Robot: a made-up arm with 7 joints.
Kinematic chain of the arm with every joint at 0, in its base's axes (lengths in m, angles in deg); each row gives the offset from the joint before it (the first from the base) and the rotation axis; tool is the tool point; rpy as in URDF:
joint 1: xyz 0 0 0.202 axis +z
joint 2: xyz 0 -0.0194 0.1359 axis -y
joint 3: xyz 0 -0.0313 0.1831 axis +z
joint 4: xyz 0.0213 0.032 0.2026 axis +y
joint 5: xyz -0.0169 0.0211 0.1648 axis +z
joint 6: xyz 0 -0.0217 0.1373 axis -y
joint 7: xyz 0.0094 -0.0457 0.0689 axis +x
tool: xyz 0 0 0 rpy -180 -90 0
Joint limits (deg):
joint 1: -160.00..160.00
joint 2: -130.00..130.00
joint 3: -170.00..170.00
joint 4: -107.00..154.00
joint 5: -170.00..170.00
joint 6: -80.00..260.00
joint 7: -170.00..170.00
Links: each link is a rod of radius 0.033 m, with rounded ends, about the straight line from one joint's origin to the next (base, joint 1, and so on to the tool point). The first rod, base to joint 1, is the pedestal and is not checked.
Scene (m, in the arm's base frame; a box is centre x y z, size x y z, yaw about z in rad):
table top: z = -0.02
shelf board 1: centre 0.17 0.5 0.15 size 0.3 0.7 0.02 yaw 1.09
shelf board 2: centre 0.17 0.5 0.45 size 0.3 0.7 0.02 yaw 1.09
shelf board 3: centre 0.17 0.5 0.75 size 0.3 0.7 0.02 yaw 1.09
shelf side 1: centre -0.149 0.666 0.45 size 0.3 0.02 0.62 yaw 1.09
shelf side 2: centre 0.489 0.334 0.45 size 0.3 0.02 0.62 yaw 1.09
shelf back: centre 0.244 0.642 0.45 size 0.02 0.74 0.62 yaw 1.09
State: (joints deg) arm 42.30 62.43 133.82 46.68 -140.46 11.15 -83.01
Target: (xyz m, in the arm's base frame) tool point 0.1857 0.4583 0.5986
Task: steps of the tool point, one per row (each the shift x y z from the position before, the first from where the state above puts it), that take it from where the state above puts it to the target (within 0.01 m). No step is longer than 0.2 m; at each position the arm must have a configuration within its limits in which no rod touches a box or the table.
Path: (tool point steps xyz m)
1: -0.0239 0.1452 0.1290
2: 0.0296 0.1572 0.1056
3: 0.0789 0.1497 0.0725
4: 0.1153 0.1249 0.0337
5: 0.1331 0.0880 -0.0049
6: 0.1302 0.0463 -0.0377
7: 0.1097 0.0077 -0.0600
8: 0.0778 -0.0224 -0.0691
9: 0.0377 0.0863 -0.0150
10: 0.0366 0.0688 -0.0049
11: 0.0325 0.0498 0.0199

